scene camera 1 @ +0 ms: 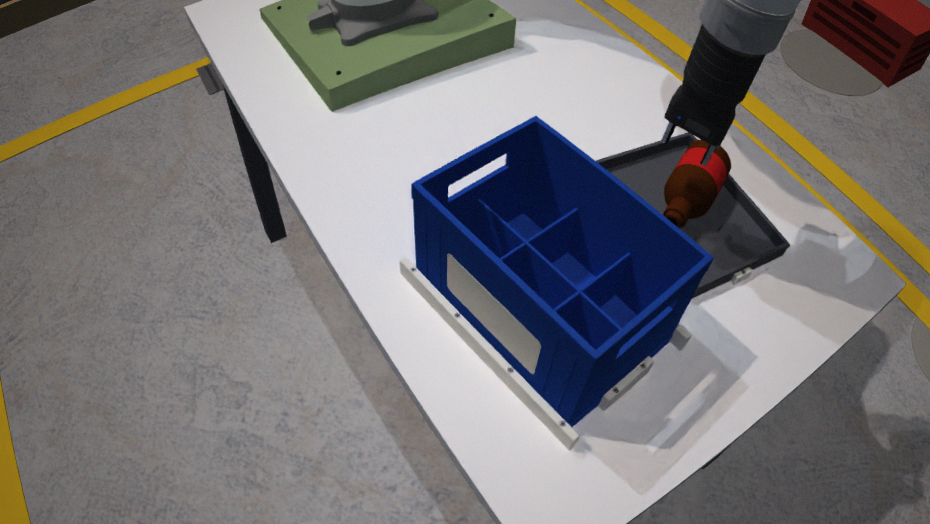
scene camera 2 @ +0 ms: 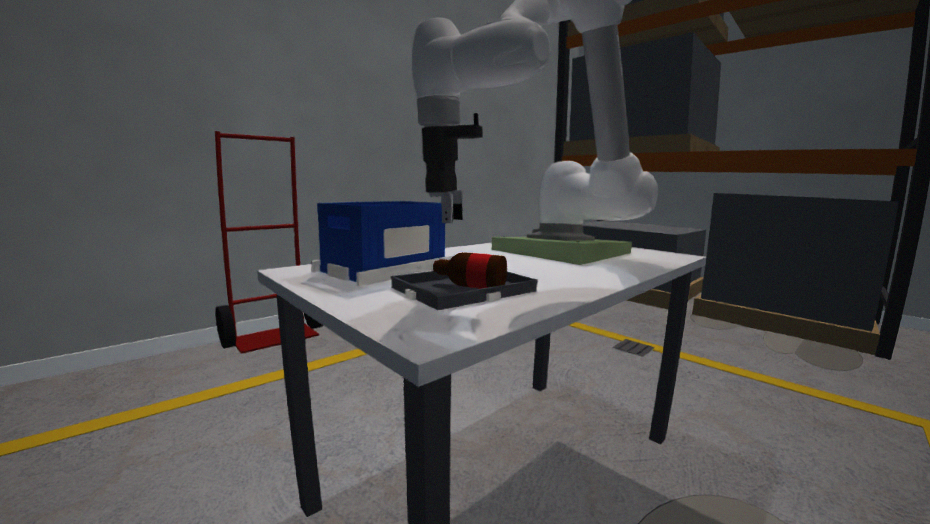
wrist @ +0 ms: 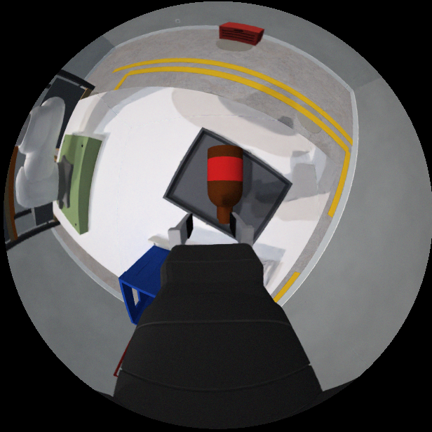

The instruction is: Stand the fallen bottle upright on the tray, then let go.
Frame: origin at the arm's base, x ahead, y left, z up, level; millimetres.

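Seen in the pictures: gripper, fingertip midpoint: [scene camera 1: 685, 149] [scene camera 2: 453, 221]; arm's base at its link origin: [scene camera 1: 376, 11] [scene camera 2: 560, 239].
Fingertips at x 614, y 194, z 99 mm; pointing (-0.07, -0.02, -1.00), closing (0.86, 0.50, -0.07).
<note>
Pixels of each thing's top centre, then the offset from my fingertips to it.
- brown bottle with a red label, top centre: [scene camera 1: 698, 171] [scene camera 2: 467, 252] dz -64, dx -4, dy +50 mm
- dark grey tray at its top centre: [scene camera 1: 692, 201] [scene camera 2: 464, 277] dz -117, dx +6, dy +51 mm
- blue divided crate at its top centre: [scene camera 1: 562, 219] [scene camera 2: 383, 202] dz +32, dx +57, dy -231 mm
A brown bottle with a red label [scene camera 1: 693, 185] [scene camera 2: 478, 270] [wrist: 225, 170] lies on its side in the dark grey tray [scene camera 1: 735, 227] [scene camera 2: 442, 299] [wrist: 270, 190]. In scene camera 1 its neck points toward the blue crate. Its base end is near the tray's far rim in the wrist view. My gripper [scene camera 1: 688, 144] [scene camera 2: 453, 218] [wrist: 211, 220] is open and empty, pointing down. It hangs above the bottle with a gap, seen in scene camera 2. In the wrist view the neck shows beyond the fingertips, nearer the right finger.
A blue divided crate [scene camera 1: 429, 227] [scene camera 2: 344, 240] [wrist: 145, 267] stands beside the tray, with pale strips [scene camera 1: 481, 344] at its foot. The arm's green base block [scene camera 1: 416, 58] [scene camera 2: 559, 249] [wrist: 90, 185] is on the same table. A red hand truck [scene camera 2: 221, 195] stands behind the table.
</note>
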